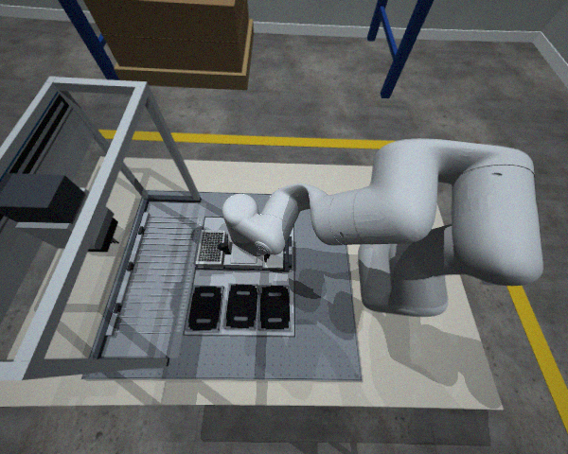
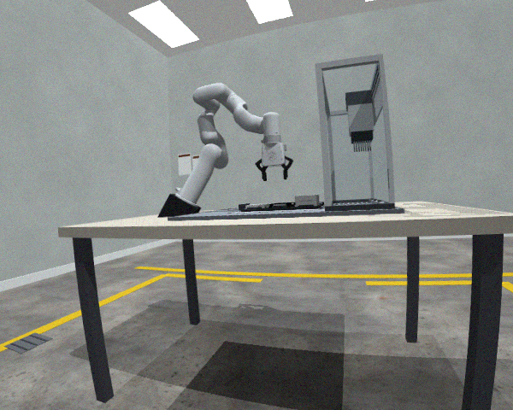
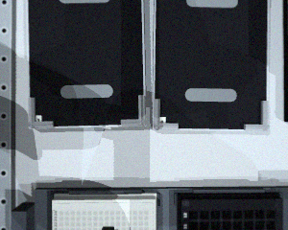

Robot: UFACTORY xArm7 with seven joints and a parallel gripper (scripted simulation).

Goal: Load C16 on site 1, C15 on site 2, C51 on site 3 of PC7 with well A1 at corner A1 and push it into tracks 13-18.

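The small white corner mark is 20 mm behind my hand, 60 mm to the left of it and 120 mm below it. Round my hand: dark carrier PC7 (40 mm ahead, 60 mm to the right, 120 mm below); then black 96-well plate C15 (50 mm ahead, 60 mm to the right, 120 mm below); then nest S2 (20 mm ahead, 130 mm to the left, 130 mm below).
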